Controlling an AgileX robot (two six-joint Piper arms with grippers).
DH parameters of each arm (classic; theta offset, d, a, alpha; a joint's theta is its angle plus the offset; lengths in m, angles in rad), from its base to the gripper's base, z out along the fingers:
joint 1: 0 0.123 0 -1.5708
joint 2: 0.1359 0 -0.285 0
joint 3: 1.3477 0 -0.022 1.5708
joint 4: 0 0.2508 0 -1.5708
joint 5: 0 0 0.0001 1.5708
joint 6: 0 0.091 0 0
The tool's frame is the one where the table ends.
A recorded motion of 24 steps. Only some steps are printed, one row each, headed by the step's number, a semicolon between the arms.
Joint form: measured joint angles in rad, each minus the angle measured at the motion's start. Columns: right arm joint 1, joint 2, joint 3, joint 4, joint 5, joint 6; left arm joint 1, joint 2, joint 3, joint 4, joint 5, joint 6.
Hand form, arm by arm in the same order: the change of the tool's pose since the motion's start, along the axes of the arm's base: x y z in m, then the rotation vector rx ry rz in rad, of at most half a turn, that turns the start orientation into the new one. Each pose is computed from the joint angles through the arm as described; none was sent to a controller.
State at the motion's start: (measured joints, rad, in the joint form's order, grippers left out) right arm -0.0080 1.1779 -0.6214 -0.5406 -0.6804 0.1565; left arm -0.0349 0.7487 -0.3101 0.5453 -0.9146 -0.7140
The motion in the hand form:
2: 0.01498 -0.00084 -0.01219 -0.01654 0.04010 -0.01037; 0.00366 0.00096 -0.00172 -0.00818 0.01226 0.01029
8: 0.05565 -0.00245 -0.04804 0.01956 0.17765 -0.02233; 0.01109 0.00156 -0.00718 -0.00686 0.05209 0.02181
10: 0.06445 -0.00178 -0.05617 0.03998 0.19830 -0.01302; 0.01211 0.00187 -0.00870 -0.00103 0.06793 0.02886
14: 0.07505 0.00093 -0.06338 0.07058 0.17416 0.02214; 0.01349 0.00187 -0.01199 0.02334 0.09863 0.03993
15: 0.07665 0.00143 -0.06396 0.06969 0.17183 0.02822; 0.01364 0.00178 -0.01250 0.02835 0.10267 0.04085
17: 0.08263 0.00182 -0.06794 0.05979 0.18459 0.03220; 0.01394 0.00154 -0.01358 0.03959 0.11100 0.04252
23: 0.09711 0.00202 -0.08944 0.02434 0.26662 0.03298; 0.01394 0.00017 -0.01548 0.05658 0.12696 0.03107
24: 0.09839 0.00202 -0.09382 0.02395 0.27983 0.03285; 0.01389 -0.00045 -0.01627 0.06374 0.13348 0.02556
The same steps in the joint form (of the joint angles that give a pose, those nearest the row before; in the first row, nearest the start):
2: 0.0000 0.0713 -0.0162 0.0178 -0.0044 -0.0356; 0.0000 0.0181 0.0000 -0.0185 -0.0019 0.0111
8: 0.0000 0.2704 -0.0799 0.0447 -0.0066 -0.0226; 0.0000 0.0544 0.0000 -0.0286 0.0065 0.0203
10: 0.0000 0.3174 -0.0960 0.0422 -0.0247 -0.0039; 0.0000 0.0558 0.0000 -0.0264 0.0234 0.0202
14: 0.0000 0.3798 -0.1158 0.0386 -0.1059 0.0080; 0.0000 0.0558 0.0000 -0.0092 0.0603 0.0203
15: 0.0000 0.3875 -0.1210 0.0330 -0.1124 0.0098; 0.0000 0.0558 0.0000 -0.0050 0.0653 0.0202
17: 0.0000 0.4136 -0.1393 0.0224 -0.1070 0.0096; -0.0001 0.0558 0.0000 0.0044 0.0757 0.0203
23: 0.0000 0.4939 -0.1738 -0.0088 -0.0661 0.0096; 0.0000 0.0558 0.0000 0.0355 0.0875 0.0022
24: 0.0000 0.5064 -0.1739 -0.0093 -0.0652 0.0096; 0.0001 0.0558 0.0000 0.0494 0.0918 -0.0062

